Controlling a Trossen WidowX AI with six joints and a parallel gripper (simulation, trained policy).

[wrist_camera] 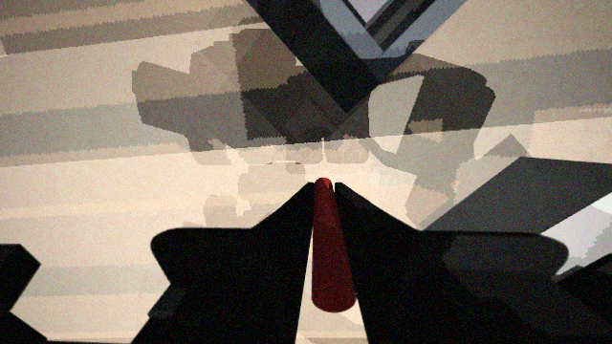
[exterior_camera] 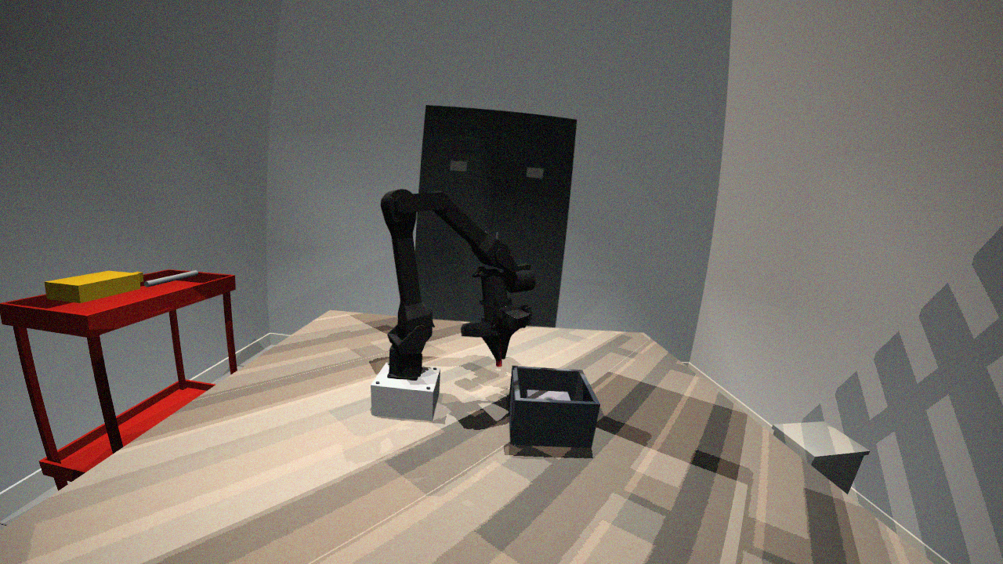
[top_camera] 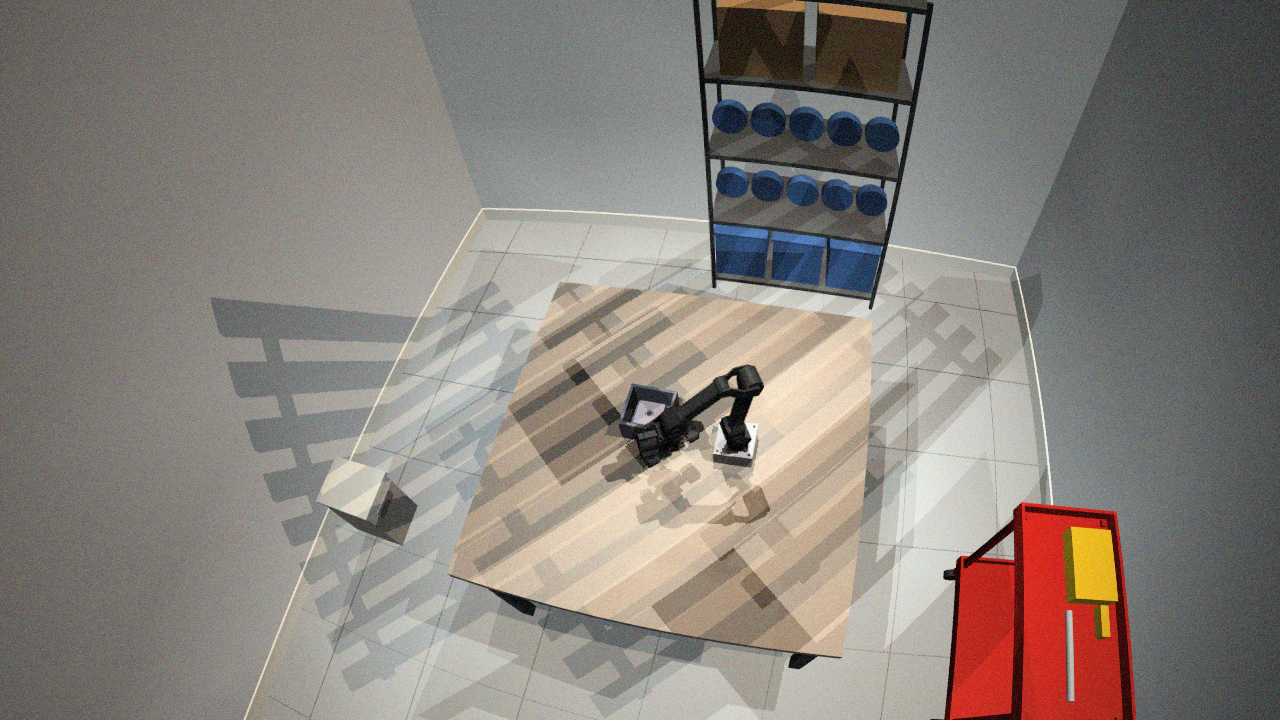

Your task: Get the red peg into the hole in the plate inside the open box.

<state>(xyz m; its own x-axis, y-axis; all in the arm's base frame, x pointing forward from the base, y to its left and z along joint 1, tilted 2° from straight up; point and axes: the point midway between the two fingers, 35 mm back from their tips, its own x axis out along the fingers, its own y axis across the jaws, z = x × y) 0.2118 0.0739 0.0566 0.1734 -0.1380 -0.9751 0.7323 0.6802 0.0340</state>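
Now: the light grey plate 90 mm ahead of my gripper tip, 150 mm to the right of it and 40 mm below it. Also, from my gripper tip: red peg (10 mm behind, 10 mm to the left, 20 mm above); then dark box (90 mm ahead, 150 mm to the right, 60 mm below).
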